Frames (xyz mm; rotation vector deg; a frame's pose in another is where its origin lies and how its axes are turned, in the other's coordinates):
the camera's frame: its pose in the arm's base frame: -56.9 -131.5 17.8 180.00 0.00 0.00
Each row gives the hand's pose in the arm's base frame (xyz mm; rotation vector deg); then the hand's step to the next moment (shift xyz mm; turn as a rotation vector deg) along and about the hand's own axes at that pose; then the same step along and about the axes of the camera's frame.
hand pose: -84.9 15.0 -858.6 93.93 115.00 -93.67
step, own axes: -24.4 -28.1 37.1 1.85 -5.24 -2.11
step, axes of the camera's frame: -29.7 39.6 -17.7 -3.57 -3.51 -3.20
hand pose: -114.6 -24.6 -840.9 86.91 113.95 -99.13
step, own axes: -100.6 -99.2 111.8 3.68 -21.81 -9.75
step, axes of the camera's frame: -76.0 134.2 -93.1 -12.39 -13.00 -16.18
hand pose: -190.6 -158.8 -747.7 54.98 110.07 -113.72
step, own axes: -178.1 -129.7 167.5 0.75 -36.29 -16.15
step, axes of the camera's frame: 11.7 193.3 -197.7 -16.53 -20.06 -30.04
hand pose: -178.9 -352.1 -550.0 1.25 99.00 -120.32
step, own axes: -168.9 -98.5 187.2 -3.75 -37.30 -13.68
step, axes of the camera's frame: 168.4 110.6 -180.7 -12.14 -19.26 -32.77
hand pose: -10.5 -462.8 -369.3 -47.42 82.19 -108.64
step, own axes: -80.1 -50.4 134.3 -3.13 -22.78 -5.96
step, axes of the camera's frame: 149.2 4.9 -68.6 -5.03 -11.02 -20.44
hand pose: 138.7 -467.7 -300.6 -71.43 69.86 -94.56
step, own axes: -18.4 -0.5 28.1 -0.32 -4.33 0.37
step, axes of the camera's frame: 32.0 -9.9 2.3 0.42 -1.46 -4.09
